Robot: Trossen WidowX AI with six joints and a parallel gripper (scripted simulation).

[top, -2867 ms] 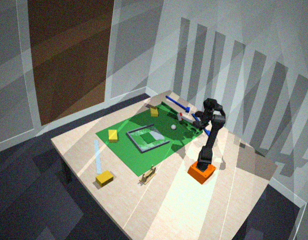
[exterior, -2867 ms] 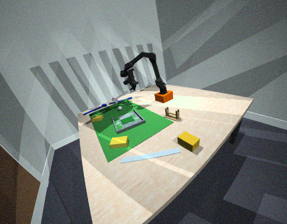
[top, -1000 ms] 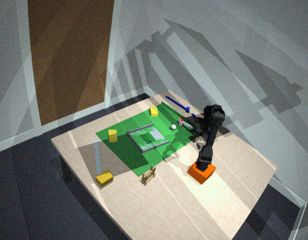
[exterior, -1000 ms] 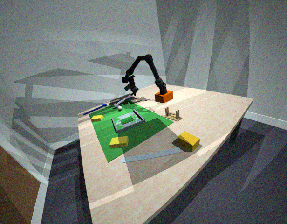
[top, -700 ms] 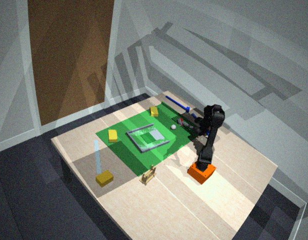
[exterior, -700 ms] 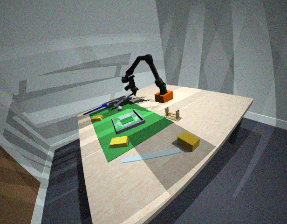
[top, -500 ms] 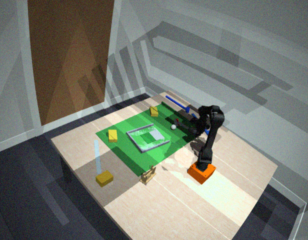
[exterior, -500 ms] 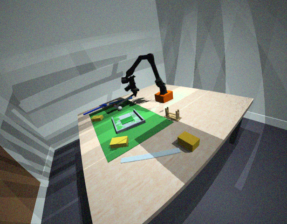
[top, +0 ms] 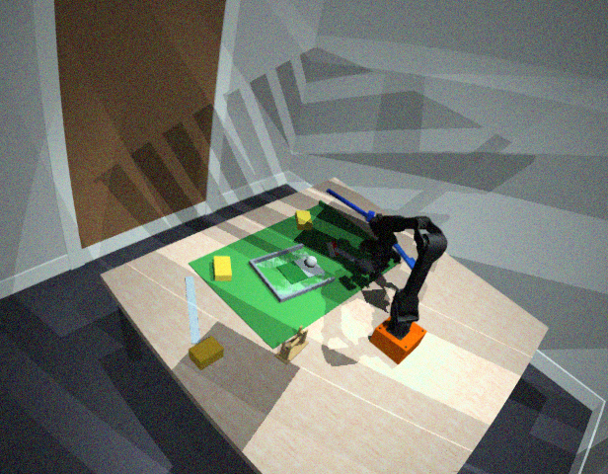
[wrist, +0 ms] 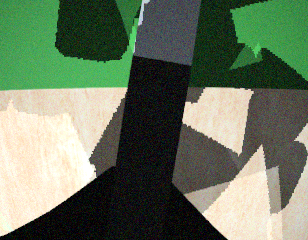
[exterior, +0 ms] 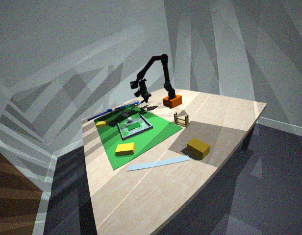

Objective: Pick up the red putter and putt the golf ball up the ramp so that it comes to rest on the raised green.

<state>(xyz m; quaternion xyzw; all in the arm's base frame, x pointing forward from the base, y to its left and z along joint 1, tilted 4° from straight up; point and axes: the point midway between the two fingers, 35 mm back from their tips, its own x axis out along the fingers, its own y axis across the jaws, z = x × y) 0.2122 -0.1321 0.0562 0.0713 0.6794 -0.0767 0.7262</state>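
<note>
The red putter lies 120 mm ahead of my gripper tip, 20 mm to the right of it and 10 mm below it. From my gripper tip the other things lie so: wooden putter stand 420 mm to the left, 50 mm below; then white golf ball 230 mm ahead, 70 mm to the left, 50 mm below; then blue putter 390 mm ahead, 410 mm to the right, 60 mm below.
</note>
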